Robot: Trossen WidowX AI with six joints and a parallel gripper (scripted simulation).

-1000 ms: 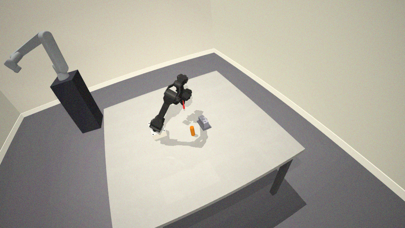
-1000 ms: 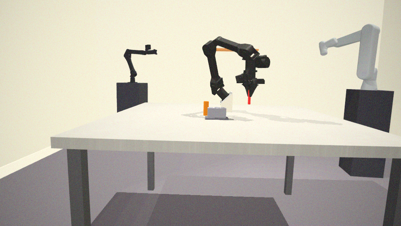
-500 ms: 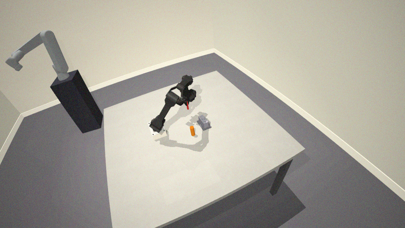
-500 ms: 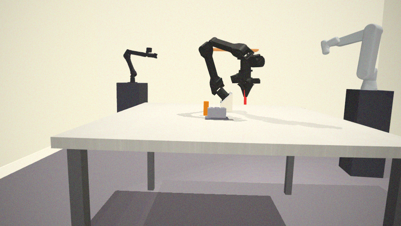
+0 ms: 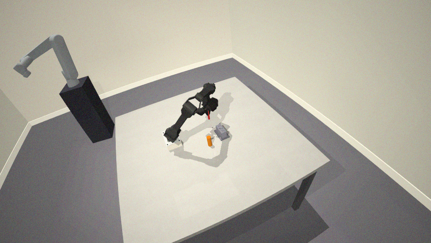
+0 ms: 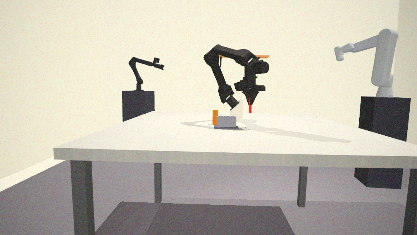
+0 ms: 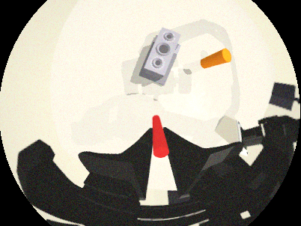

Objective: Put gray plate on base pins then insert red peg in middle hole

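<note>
My gripper tip is now 5 cm short of the gray plate, 12 cm to the left of it and 7 cm above it. The rest, counted from my gripper tip: base: 5 cm ahead, 12 cm to the right, 11 cm below; red peg: right at my gripper tip; orange cylinder: 5 cm behind, 19 cm to the right, 8 cm below.
</note>
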